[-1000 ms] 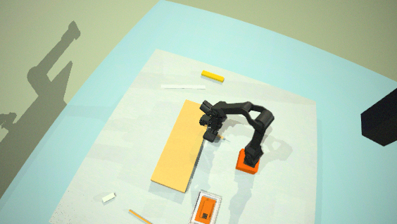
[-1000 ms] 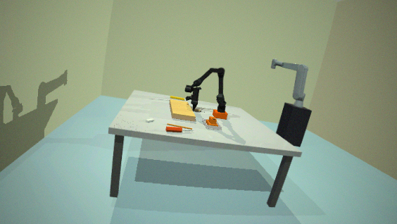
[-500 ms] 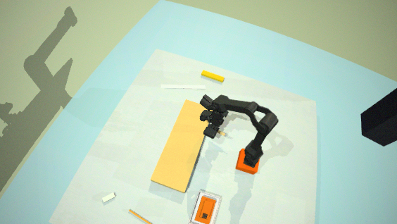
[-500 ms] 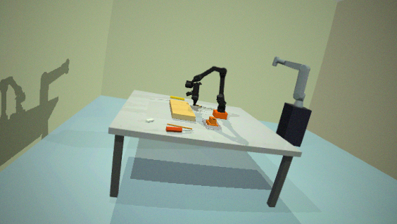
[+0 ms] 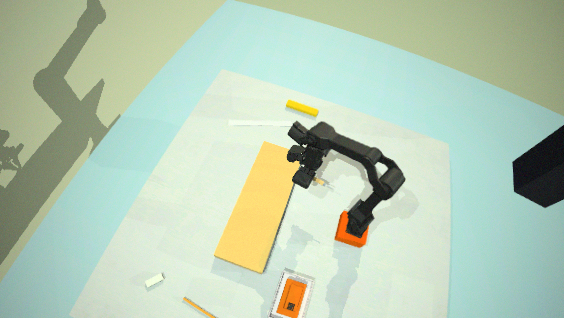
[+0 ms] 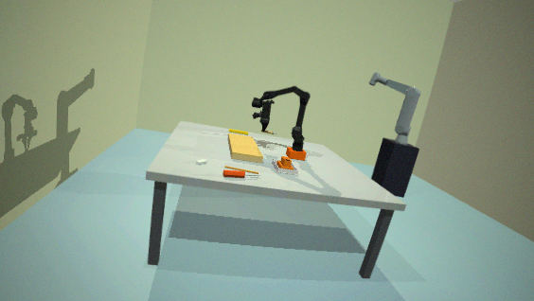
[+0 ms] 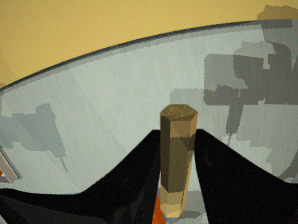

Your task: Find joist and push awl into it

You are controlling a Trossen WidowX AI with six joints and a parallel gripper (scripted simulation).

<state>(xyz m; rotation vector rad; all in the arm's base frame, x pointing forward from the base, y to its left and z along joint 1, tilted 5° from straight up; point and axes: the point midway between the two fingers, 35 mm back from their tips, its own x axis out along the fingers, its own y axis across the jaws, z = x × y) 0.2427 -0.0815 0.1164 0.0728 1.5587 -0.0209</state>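
My gripper tip is now 60 mm past the short pencil-like stick. Also, from my gripper tip: yellow bar: 400 mm to the right, 180 mm ahead, 110 mm below; tray: 410 mm to the left, 140 mm behind, 110 mm below; stud finder: 420 mm to the left, 140 mm behind, 70 mm below.
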